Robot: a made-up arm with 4 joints.
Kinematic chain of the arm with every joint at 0, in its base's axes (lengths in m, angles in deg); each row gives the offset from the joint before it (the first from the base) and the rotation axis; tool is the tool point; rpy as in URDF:
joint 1: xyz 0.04 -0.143 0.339 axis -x
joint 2: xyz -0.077 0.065 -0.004 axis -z
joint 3: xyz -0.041 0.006 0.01 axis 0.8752 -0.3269 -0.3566
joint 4: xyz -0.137 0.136 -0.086 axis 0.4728 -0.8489 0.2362
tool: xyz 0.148 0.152 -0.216 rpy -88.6 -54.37 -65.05
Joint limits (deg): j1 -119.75..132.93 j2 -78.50..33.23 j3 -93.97..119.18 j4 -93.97..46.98
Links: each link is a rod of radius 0.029 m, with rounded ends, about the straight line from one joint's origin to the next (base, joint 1, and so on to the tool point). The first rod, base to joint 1, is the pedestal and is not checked.
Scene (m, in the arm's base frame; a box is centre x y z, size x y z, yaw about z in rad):
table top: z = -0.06
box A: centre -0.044 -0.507 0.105 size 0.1 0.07 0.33 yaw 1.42
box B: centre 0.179 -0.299 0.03 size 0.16 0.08 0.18 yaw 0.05
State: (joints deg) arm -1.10 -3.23 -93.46 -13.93
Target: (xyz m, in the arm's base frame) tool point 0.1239 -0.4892 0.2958
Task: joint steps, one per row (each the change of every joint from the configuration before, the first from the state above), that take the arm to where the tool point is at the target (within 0.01 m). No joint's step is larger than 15 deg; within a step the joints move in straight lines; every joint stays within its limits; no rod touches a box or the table.
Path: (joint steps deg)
1: 13.14 -4.15 -0.13 -7.04
2: 13.13 -4.15 -0.13 -7.03
3: 13.14 -4.15 -0.12 -7.04
4: 13.13 -4.15 -0.13 -7.04
5: -5.86 -14.54 0.00 13.21
6: -5.86 -14.55 0.00 13.20
7: -5.86 -14.54 0.00 13.21

